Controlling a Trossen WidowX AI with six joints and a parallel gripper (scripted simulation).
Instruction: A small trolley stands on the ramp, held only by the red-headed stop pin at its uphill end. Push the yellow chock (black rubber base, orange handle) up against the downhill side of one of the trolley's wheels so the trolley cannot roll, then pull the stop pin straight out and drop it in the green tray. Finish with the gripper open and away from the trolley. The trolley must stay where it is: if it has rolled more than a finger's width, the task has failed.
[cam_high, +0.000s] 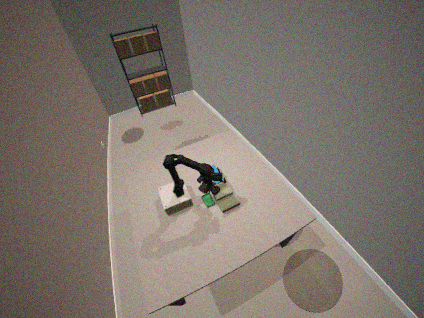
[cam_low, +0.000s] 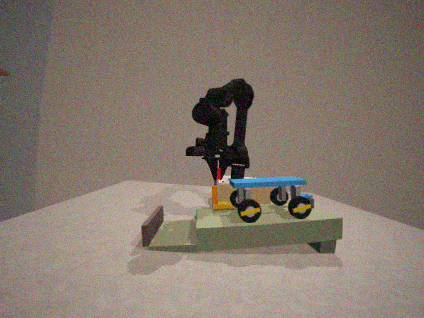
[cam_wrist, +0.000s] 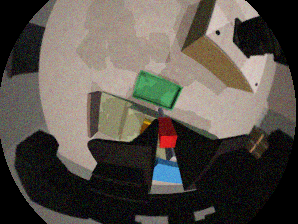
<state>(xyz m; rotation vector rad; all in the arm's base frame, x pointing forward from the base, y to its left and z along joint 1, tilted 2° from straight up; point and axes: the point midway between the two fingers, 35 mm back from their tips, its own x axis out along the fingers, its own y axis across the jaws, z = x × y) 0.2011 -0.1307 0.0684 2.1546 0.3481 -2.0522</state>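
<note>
Right now my gripper tip is 14 cm above the green tray and 2 cm past it. Also, from my gripper tip: trolley 12 cm ahead, 11 cm to the left, 2 cm below; then red-headed stop pin right at my gripper tip; then yellow chock 5 cm below, 5 cm ahead, 1 cm to the left.
</note>
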